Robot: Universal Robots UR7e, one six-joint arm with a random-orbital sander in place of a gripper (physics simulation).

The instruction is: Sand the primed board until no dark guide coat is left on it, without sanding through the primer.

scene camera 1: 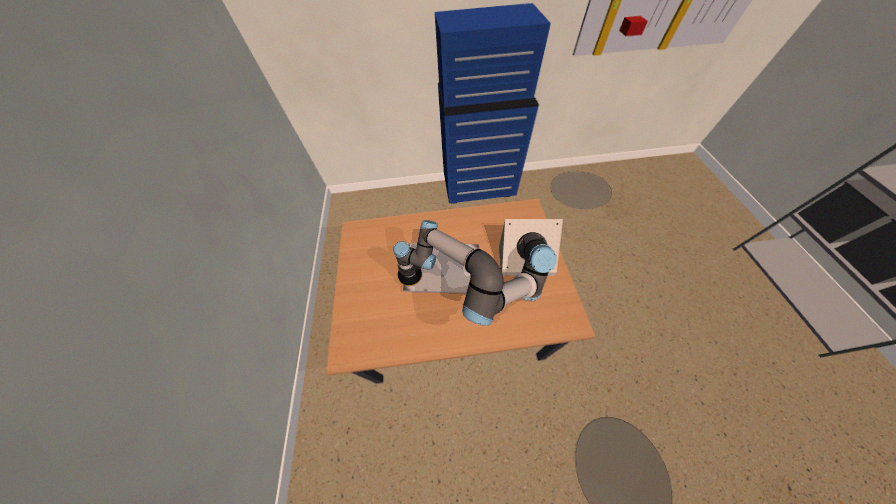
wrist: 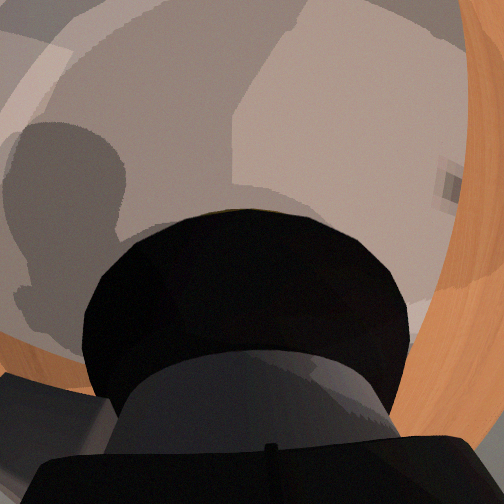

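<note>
The primed board (scene camera 1: 438, 275) lies flat on the orange table, mostly hidden under the arm in the scene view. The black sander (scene camera 1: 407, 273) sits on the board's left end, pad down. In the wrist view the round black sander pad (wrist: 245, 300) fills the lower middle and rests on the pale beige board (wrist: 350, 150). A small dark striped patch (wrist: 450, 186) shows near the board's right edge. Greyer areas on the board look like arm shadows; I cannot tell if any is guide coat.
The arm's base stands on a white plate (scene camera 1: 532, 244) at the table's (scene camera 1: 451, 313) back right. A tall blue drawer cabinet (scene camera 1: 488, 103) stands against the wall behind the table. A metal rack (scene camera 1: 839, 250) is at far right.
</note>
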